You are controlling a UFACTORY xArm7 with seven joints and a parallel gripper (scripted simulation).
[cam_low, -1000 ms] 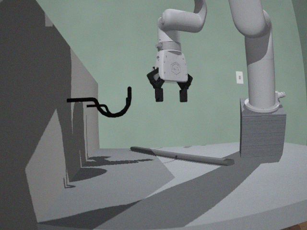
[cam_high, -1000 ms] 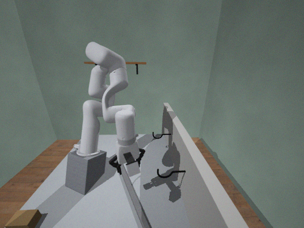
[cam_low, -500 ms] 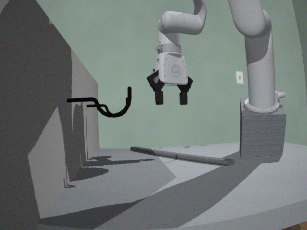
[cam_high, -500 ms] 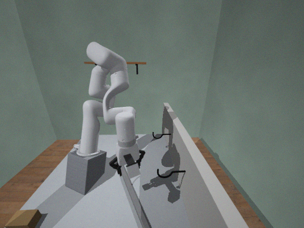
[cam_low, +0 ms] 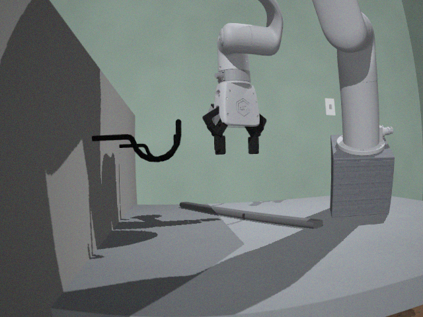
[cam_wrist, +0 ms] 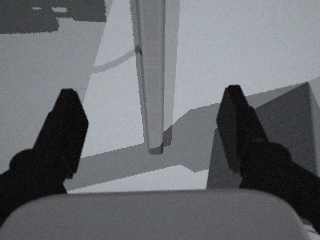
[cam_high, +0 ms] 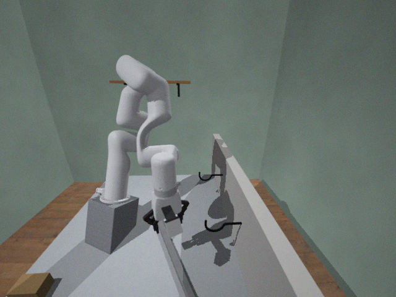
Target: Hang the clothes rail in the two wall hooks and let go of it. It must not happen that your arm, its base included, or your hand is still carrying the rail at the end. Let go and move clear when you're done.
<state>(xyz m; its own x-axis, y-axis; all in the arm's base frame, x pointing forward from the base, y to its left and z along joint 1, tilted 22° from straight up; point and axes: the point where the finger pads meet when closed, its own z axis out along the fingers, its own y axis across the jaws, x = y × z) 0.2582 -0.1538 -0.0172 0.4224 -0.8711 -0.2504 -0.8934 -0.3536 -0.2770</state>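
The clothes rail is 14 cm below my hand. Also, from my hand: brown box: 45 cm behind, 13 cm to the right, 13 cm below; then blue object: 45 cm behind, 52 cm to the left, 13 cm below; then grey wall panel: 30 cm ahead, 14 cm to the left, 38 cm below.
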